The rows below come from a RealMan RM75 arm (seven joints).
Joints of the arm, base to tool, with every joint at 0 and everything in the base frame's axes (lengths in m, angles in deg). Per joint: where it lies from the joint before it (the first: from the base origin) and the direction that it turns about. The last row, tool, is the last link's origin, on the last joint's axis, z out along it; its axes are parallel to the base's.
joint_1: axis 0 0 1 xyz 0.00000 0.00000 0.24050
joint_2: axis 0 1 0 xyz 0.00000 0.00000 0.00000
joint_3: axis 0 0 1 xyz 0.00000 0.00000 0.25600
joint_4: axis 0 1 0 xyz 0.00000 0.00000 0.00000
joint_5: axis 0 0 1 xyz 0.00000 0.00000 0.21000
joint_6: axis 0 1 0 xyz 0.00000 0.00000 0.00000
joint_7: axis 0 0 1 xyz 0.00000 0.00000 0.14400
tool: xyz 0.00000 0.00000 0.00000
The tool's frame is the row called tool.
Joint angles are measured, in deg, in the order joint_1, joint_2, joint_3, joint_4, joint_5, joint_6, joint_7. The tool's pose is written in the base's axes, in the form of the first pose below.
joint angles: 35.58 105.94 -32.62 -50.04 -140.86 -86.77 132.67
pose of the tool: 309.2 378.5 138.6 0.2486 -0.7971 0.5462 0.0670
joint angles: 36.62 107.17 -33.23 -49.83 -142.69 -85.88 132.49
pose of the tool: 305.3 382.3 127.3 0.2449 -0.8025 0.5414 0.0537
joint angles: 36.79 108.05 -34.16 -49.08 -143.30 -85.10 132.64
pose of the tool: 305.4 381.9 116.2 0.2373 -0.8035 0.5440 0.0460
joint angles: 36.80 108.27 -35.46 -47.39 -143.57 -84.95 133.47
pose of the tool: 307.6 378.9 105.8 0.2217 -0.8010 0.5549 0.0366
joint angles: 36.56 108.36 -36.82 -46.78 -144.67 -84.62 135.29
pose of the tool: 311.9 375.7 100.5 0.2171 -0.7929 0.5689 0.0210
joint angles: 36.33 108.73 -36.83 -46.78 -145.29 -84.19 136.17
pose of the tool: 314.5 374.1 98.0 0.2185 -0.7867 0.5771 0.0185
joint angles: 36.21 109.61 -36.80 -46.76 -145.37 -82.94 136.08
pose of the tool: 315.0 374.5 92.0 0.2219 -0.7854 0.5774 0.0216
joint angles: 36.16 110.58 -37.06 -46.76 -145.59 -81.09 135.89
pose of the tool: 315.3 376.2 85.5 0.2293 -0.7850 0.5750 0.0226
